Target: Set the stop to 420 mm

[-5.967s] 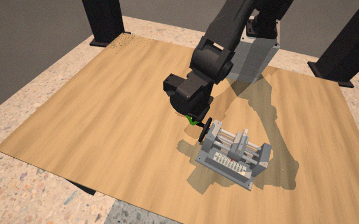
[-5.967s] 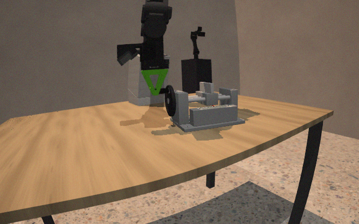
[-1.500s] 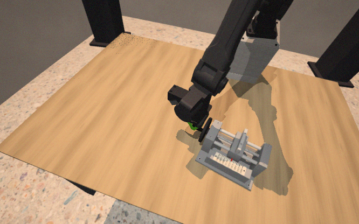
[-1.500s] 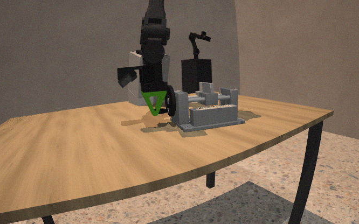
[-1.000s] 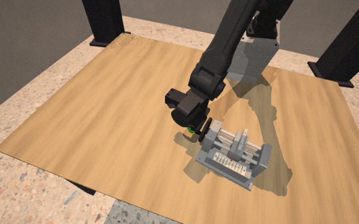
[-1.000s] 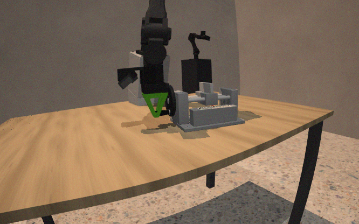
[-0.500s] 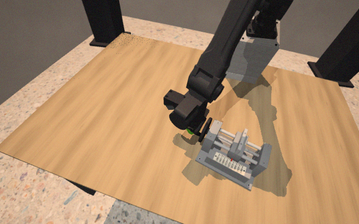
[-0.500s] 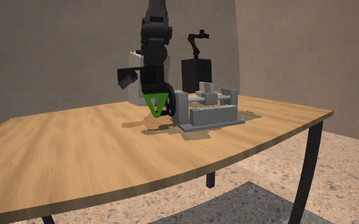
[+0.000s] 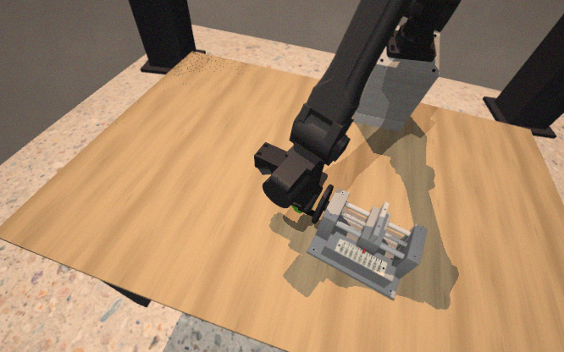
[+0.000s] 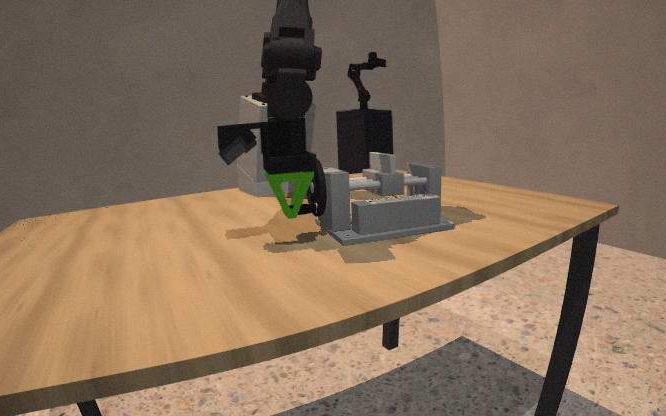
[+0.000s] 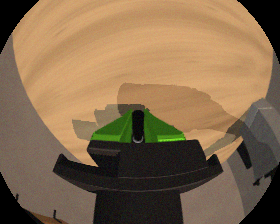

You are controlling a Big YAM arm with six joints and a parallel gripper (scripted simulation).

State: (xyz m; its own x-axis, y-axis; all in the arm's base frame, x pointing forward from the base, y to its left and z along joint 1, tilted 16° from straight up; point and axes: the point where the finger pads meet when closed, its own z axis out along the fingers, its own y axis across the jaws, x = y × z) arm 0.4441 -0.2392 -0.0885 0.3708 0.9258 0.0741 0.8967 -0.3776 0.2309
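The sliding stop block is 6 cm ahead of my hand, 15 cm to the left of it and 5 cm above it. Also, from my hand: black handwheel: 1 cm ahead, 3 cm to the left, 1 cm above.
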